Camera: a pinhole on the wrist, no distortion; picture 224 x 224 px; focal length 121.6 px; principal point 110.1 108.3 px. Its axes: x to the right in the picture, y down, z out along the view. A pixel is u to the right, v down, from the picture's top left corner.
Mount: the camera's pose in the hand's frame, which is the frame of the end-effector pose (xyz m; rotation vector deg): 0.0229 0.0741 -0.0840 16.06 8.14 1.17
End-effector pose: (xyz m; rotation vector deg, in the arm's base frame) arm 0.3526 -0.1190 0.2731 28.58 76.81 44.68
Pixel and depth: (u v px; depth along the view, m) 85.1 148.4 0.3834
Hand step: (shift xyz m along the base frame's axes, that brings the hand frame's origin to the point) 0.3004 0.0934 0.1235
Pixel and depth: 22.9 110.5 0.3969
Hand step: 0.3266 -0.1392 0.1680
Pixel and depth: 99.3 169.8 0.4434
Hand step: 0.3625 0.1896 0.1635
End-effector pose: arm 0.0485 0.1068 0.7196 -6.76 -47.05 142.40
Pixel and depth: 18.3 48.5 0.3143
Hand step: 0.1719 -0.0760 0.2517
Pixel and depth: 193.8 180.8 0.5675
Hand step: -0.6559 -0.1968 0.2910
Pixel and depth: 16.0 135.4 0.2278
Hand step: 0.0387 -0.1869 0.0989
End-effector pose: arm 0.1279 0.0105 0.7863 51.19 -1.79 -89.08
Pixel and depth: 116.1 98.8 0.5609
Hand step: -0.3260 -0.2876 0.1746
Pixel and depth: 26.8 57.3 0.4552
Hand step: -0.4083 0.0851 0.2242
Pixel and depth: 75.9 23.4 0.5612
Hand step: -0.5880 -0.0221 0.0466
